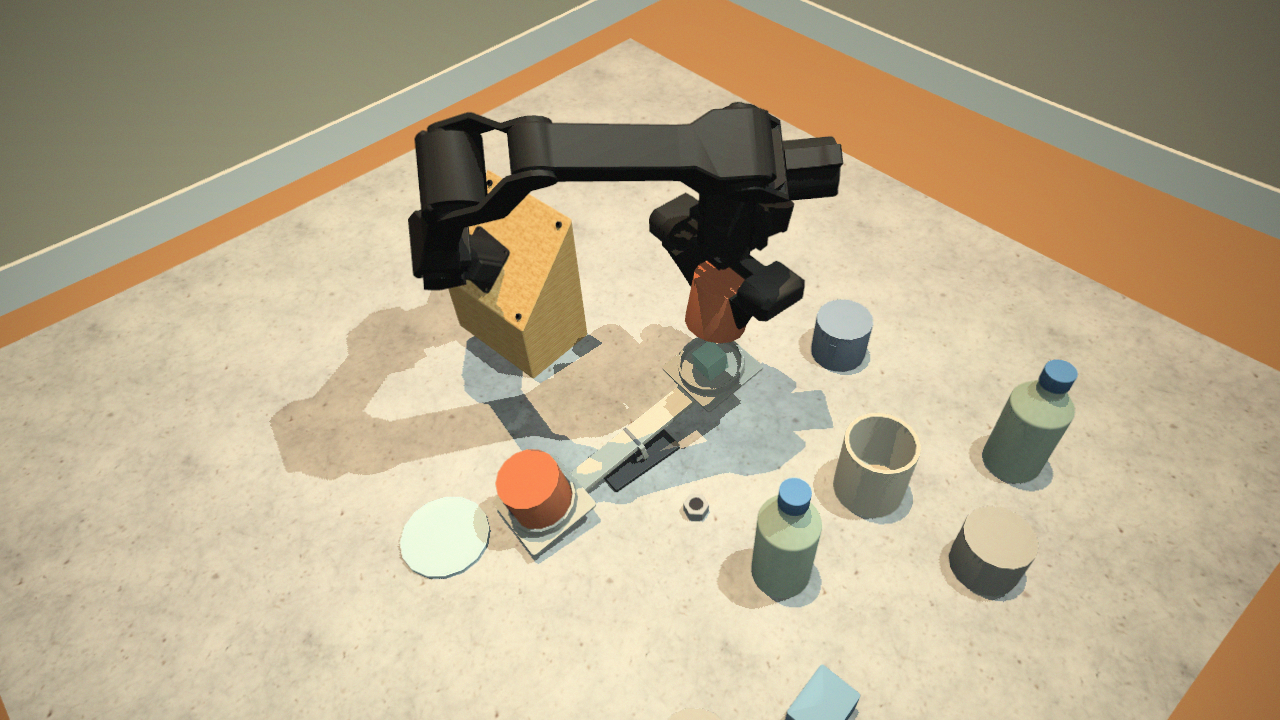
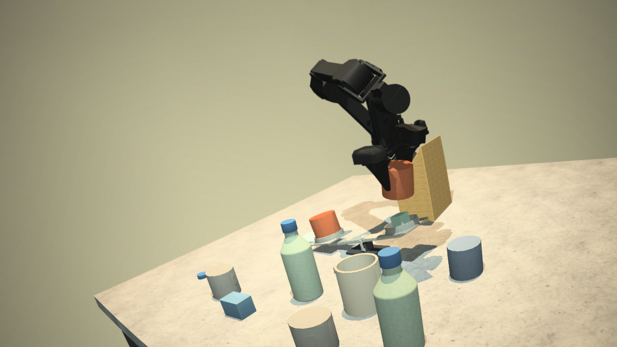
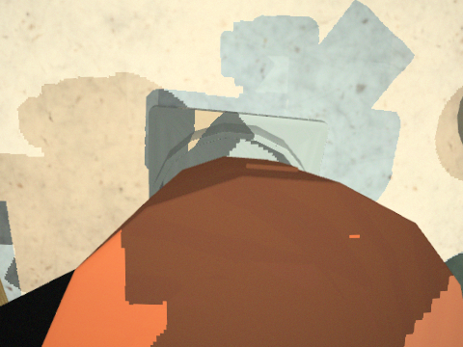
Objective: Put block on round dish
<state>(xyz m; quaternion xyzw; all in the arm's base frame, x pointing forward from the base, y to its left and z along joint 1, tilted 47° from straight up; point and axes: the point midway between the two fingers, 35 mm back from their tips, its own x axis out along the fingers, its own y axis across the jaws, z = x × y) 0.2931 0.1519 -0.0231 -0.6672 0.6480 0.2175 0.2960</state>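
The pale green block lies 10 mm to the right of my gripper tip and 80 mm below it. The rest, counted from my gripper tip: beige cup 220 mm ahead, 30 mm to the left, 130 mm below; then nut 100 mm ahead, 140 mm to the right, 160 mm below; then blue-grey cylinder 70 mm ahead, 160 mm to the left, 130 mm below.
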